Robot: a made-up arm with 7 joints. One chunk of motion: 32 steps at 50 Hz.
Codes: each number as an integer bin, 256 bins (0 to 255) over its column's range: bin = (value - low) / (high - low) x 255, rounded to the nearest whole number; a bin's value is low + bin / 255 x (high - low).
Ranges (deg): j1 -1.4..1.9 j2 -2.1..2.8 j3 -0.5..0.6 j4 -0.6..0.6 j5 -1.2..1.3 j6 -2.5..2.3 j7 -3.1..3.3
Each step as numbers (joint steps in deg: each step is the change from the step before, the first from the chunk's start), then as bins.
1 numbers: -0.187 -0.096 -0.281 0.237 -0.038 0.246 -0.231
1 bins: 94 104 51 178 119 146 114
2 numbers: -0.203 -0.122 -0.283 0.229 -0.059 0.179 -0.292
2 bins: 92 103 50 176 116 142 112
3 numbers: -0.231 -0.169 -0.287 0.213 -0.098 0.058 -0.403
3 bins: 90 100 49 173 112 136 107
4 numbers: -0.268 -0.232 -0.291 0.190 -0.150 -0.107 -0.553
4 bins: 87 97 48 168 107 127 101
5 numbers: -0.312 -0.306 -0.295 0.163 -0.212 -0.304 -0.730
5 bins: 84 93 48 162 101 117 94
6 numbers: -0.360 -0.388 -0.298 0.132 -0.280 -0.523 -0.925
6 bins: 80 89 47 156 94 105 87
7 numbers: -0.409 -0.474 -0.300 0.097 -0.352 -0.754 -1.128
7 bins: 77 85 46 148 86 93 79
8 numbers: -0.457 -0.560 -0.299 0.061 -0.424 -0.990 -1.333
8 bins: 73 80 47 140 79 80 70
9 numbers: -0.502 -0.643 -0.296 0.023 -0.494 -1.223 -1.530
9 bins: 69 76 47 132 72 68 63
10 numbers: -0.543 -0.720 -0.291 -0.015 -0.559 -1.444 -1.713
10 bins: 66 72 48 124 65 56 55
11 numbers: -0.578 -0.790 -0.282 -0.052 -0.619 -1.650 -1.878
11 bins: 64 68 51 116 59 45 49
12 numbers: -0.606 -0.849 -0.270 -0.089 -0.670 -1.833 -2.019
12 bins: 61 65 53 109 54 35 43
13 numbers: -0.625 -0.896 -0.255 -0.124 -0.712 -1.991 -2.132
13 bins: 60 63 57 101 50 27 39
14 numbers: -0.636 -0.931 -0.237 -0.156 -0.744 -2.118 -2.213
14 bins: 59 61 61 94 47 20 35
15 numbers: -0.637 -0.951 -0.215 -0.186 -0.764 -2.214 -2.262
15 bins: 59 60 66 88 44 15 33
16 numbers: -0.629 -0.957 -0.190 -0.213 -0.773 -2.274 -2.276
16 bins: 60 59 72 82 44 12 33
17 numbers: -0.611 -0.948 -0.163 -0.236 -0.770 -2.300 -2.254
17 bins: 61 60 78 77 44 11 34
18 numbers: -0.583 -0.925 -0.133 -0.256 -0.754 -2.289 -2.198
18 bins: 63 61 85 73 45 11 36
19 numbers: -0.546 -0.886 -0.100 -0.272 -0.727 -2.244 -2.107
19 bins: 66 63 93 70 48 14 40
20 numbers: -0.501 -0.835 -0.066 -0.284 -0.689 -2.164 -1.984
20 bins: 69 66 101 67 52 18 44
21 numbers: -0.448 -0.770 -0.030 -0.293 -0.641 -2.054 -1.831
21 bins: 74 69 109 65 57 24 51
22 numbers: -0.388 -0.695 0.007 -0.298 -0.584 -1.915 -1.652
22 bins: 78 73 118 64 63 31 58
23 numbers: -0.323 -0.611 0.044 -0.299 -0.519 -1.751 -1.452
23 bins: 83 77 126 64 69 40 66
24 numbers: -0.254 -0.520 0.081 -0.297 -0.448 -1.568 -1.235
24 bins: 89 82 135 64 77 50 74
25 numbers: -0.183 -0.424 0.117 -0.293 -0.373 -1.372 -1.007
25 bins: 94 87 143 65 84 60 83
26 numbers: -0.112 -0.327 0.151 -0.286 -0.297 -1.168 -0.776
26 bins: 100 92 151 67 92 71 93
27 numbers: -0.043 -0.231 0.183 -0.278 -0.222 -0.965 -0.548
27 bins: 105 97 158 68 100 82 102
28 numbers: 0.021 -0.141 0.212 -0.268 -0.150 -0.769 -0.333
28 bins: 110 102 165 71 107 92 110
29 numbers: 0.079 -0.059 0.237 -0.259 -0.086 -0.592 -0.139
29 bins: 114 106 171 72 114 101 118
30 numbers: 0.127 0.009 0.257 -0.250 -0.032 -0.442 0.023
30 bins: 118 110 175 74 119 109 124
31 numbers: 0.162 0.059 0.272 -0.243 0.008 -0.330 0.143
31 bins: 121 112 179 76 123 115 129
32 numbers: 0.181 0.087 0.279 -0.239 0.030 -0.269 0.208
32 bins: 122 114 181 77 125 119 132
